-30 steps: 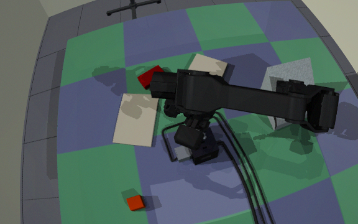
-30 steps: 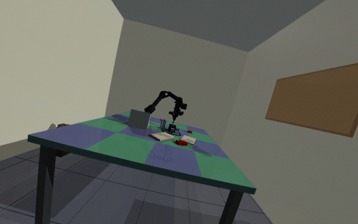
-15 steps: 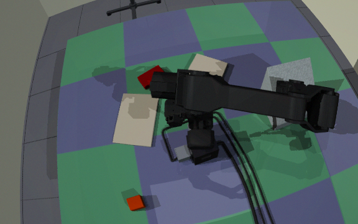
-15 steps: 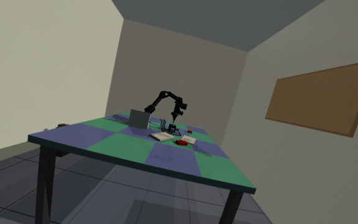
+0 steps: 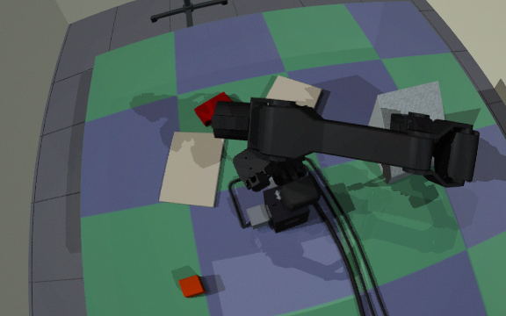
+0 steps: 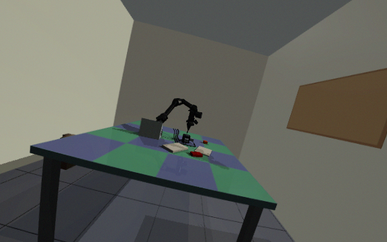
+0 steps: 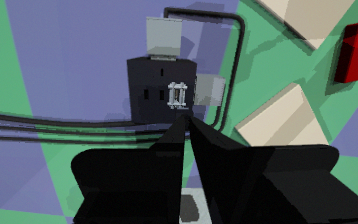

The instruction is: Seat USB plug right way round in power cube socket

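My gripper tip is 2 cm above the grey USB plug. Round my gripper tip: red block (15 cm ahead, 28 cm to the right, 13 cm below); orange block (22 cm ahead, 19 cm to the left, 12 cm below); metal-framed socket (1 cm to the left, 7 cm below).
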